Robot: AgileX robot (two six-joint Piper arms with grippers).
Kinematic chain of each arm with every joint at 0, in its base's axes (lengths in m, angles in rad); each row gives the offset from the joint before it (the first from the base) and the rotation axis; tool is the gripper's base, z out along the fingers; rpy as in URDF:
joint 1: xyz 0 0 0.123 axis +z
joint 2: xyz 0 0 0 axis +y
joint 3: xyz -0.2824 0 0.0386 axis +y
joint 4: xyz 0.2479 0 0.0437 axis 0.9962 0 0.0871
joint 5: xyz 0 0 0 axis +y
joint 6: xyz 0.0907 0 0.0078 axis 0.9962 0 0.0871
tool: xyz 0 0 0 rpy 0 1.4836 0
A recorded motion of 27 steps. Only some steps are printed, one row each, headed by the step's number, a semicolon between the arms.
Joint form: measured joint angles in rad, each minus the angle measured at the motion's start. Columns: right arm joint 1, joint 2, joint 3, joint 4, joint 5, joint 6; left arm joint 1, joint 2, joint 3, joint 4, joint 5, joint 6.
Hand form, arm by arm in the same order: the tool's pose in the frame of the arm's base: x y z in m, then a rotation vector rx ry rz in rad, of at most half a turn. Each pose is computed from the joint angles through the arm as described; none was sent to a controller.
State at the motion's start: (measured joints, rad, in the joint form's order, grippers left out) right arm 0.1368 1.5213 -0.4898 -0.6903 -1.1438 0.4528; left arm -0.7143 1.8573 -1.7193 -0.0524 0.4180 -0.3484
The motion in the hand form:
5: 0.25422 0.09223 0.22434 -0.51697 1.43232 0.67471; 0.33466 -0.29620 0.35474 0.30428 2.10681 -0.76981
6: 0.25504 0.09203 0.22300 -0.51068 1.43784 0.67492; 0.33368 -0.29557 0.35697 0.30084 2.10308 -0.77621
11: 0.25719 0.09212 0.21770 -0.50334 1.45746 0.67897; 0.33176 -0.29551 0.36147 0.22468 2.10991 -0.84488
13: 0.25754 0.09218 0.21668 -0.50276 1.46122 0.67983; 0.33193 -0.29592 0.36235 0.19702 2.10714 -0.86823
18: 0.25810 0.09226 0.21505 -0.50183 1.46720 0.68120; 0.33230 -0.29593 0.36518 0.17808 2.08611 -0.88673
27: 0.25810 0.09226 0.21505 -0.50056 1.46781 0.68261; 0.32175 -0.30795 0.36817 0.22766 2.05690 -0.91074
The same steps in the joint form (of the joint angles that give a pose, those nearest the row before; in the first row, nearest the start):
5: 0.0178 0.0052 -0.0062 0.0130 -0.0042 -0.0019; 0.0000 -0.0098 0.0000 -0.0682 0.0101 0.0000
6: 0.0178 0.0108 -0.0062 0.0181 -0.0041 -0.0019; 0.0000 -0.0147 0.0000 -0.0726 0.0101 0.0000
11: 0.0178 0.0313 -0.0062 0.0220 -0.0047 -0.0019; 0.0000 -0.0225 -0.0006 -0.1077 0.0021 -0.0485
13: 0.0178 0.0351 -0.0062 0.0220 -0.0047 -0.0019; 0.0000 -0.0225 -0.0006 -0.1171 -0.0079 -0.0668
18: 0.0178 0.0411 -0.0062 0.0220 -0.0047 -0.0019; 0.0000 -0.0248 -0.0006 -0.1194 -0.0302 -0.0789
27: 0.0178 0.0411 -0.0062 0.0220 -0.0047 -0.0001; -0.0365 -0.0268 -0.0006 -0.1233 -0.0553 -0.0594

